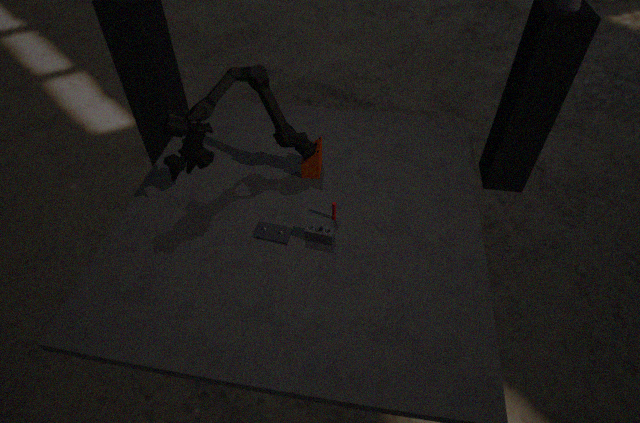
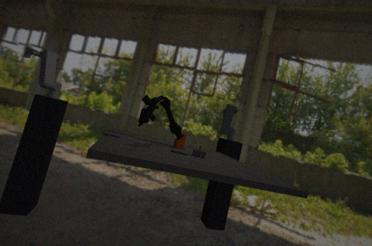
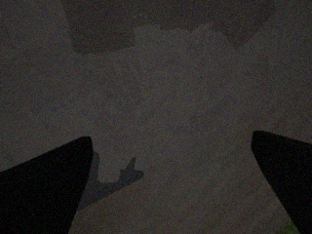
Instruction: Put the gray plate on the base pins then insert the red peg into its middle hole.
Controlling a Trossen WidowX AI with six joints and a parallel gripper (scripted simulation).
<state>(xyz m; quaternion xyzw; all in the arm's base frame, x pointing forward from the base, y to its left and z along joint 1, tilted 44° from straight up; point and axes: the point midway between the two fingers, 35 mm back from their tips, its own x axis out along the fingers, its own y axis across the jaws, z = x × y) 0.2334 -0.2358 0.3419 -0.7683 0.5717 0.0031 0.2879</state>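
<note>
Right now the gray plate is 90 mm ahead of my gripper tip, 510 mm to the left of it and 100 mm below it. The rest, counted from my gripper tip: base (90 mm ahead, 340 mm to the left, 130 mm below); then red peg (10 mm behind, 540 mm to the left, 100 mm below).
</note>
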